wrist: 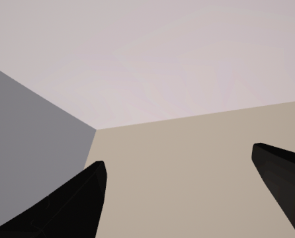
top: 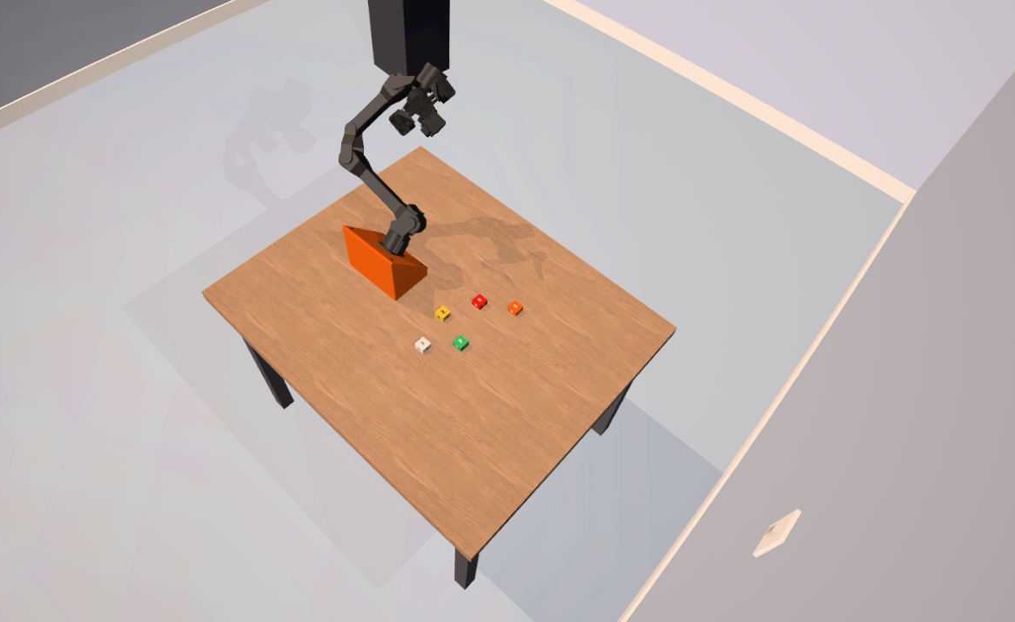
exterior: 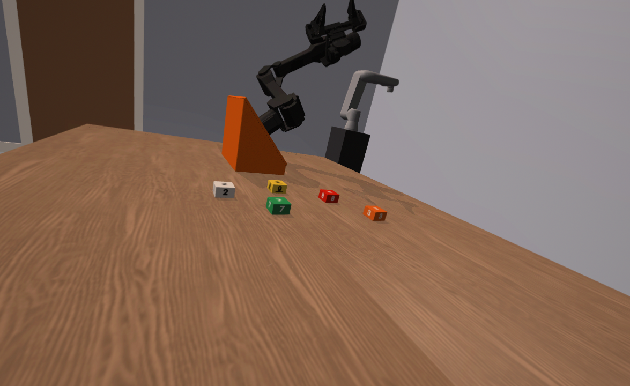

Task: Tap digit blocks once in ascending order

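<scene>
The white block marked 2 is 48 cm below my gripper tip, 30 cm ahead of it and 28 cm to the right of it. The rest, counted from my gripper tip: orange block marked 3 (48 cm below, 38 cm ahead); red block marked 8 (48 cm below, 29 cm ahead, 6 cm to the right); yellow block (48 cm below, 25 cm ahead, 17 cm to the right).
</scene>
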